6 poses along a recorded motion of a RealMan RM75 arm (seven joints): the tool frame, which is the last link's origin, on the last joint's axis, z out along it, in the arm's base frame.
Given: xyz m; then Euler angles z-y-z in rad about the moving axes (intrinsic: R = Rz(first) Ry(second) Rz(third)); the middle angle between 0 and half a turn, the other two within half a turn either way.
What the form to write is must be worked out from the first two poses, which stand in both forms.
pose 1, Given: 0.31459, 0.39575, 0.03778, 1.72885, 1.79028, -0.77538
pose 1, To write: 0.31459, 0.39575, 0.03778, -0.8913, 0.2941, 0.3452, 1.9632
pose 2, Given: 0.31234, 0.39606, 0.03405, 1.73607, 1.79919, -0.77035
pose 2, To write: 0.31234, 0.39606, 0.03405, -0.8913, 0.2930, 0.3460, 1.9749
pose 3, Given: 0.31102, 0.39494, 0.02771, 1.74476, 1.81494, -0.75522
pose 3, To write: 0.31102, 0.39494, 0.02771, -0.8897, 0.2956, 0.3479, 1.9962
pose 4, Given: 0.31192, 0.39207, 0.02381, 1.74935, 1.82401, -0.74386
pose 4, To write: 0.31192, 0.39207, 0.02381, -0.8881, 0.2985, 0.3495, 2.0092
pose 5, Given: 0.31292, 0.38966, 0.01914, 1.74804, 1.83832, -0.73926
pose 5, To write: 0.31292, 0.38966, 0.01914, -0.8885, 0.3015, 0.3459, 2.0221
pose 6, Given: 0.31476, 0.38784, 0.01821, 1.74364, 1.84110, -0.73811
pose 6, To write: 0.31476, 0.38784, 0.01821, -0.8883, 0.3042, 0.3441, 2.0233
